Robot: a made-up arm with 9 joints. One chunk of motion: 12 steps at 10 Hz.
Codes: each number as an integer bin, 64 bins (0 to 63) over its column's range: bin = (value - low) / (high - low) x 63, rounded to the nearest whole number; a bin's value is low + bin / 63 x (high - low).
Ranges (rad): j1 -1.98..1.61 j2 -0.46..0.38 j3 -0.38..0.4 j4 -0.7..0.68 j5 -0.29..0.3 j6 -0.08..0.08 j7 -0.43..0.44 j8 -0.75..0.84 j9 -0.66..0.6
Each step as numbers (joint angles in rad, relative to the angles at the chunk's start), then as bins.
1 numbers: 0.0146 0.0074 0.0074 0.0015 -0.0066 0.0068 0.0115 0.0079 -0.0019
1 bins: 35 35 31 32 30 34 32 30 33
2 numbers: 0.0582 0.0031 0.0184 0.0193 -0.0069 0.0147 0.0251 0.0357 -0.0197
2 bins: 36 35 32 33 30 37 33 31 32
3 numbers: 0.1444 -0.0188 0.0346 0.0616 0.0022 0.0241 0.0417 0.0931 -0.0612
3 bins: 37 33 33 35 31 41 34 33 30
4 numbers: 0.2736 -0.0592 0.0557 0.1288 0.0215 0.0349 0.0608 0.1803 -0.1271
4 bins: 40 30 35 38 33 45 36 37 27
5 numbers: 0.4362 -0.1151 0.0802 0.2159 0.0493 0.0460 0.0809 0.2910 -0.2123
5 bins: 42 26 37 42 36 50 37 41 22
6 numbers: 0.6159 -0.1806 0.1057 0.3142 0.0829 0.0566 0.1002 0.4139 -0.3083
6 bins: 46 21 39 46 40 54 38 46 18
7 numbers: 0.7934 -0.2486 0.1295 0.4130 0.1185 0.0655 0.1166 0.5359 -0.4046
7 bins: 49 16 41 51 44 57 40 51 13
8 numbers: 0.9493 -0.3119 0.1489 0.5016 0.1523 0.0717 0.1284 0.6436 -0.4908
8 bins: 51 11 43 55 47 60 40 55 8
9 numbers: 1.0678 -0.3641 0.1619 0.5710 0.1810 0.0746 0.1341 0.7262 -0.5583
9 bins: 53 7 44 58 50 61 41 58 5
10 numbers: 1.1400 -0.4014 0.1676 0.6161 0.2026 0.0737 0.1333 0.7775 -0.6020
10 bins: 55 4 44 60 53 61 41 61 3
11 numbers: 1.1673 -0.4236 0.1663 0.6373 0.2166 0.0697 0.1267 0.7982 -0.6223
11 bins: 55 3 44 61 54 59 40 61 2
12 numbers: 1.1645 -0.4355 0.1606 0.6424 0.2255 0.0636 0.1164 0.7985 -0.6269
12 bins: 55 2 44 61 55 57 40 61 2
